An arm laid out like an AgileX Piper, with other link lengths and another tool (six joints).
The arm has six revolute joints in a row. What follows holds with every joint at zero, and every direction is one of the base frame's.
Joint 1 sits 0.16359 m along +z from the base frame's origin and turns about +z.
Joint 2 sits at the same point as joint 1 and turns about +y.
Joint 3 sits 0.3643 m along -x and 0.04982 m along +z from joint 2 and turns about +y.
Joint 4 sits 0.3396 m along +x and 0.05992 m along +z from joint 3 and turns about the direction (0.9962, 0, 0.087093).
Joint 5 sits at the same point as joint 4 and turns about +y.
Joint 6 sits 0.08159 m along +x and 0.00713 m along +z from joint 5 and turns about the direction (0.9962, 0, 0.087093).
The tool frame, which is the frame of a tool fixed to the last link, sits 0.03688 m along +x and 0.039 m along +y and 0.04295 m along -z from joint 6; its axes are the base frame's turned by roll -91.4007, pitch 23.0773 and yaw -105.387 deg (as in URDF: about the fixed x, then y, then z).
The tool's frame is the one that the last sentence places.
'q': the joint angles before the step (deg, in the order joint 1, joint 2, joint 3, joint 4, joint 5, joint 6). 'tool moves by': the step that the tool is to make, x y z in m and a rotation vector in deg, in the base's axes. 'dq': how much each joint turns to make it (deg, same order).
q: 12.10, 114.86, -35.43, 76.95, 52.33, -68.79
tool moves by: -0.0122, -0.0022, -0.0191, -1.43, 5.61, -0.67
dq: 0.00, 3.80, 1.40, 0.10, -0.23, 0.83
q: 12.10, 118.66, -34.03, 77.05, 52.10, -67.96
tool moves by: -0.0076, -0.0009, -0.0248, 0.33, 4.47, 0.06
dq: 0.00, 5.81, -0.07, 1.38, 0.92, -2.10
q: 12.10, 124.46, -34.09, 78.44, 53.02, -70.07
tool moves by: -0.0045, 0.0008, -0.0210, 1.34, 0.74, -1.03
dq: 0.01, 4.63, -0.06, 4.29, 0.73, -5.36
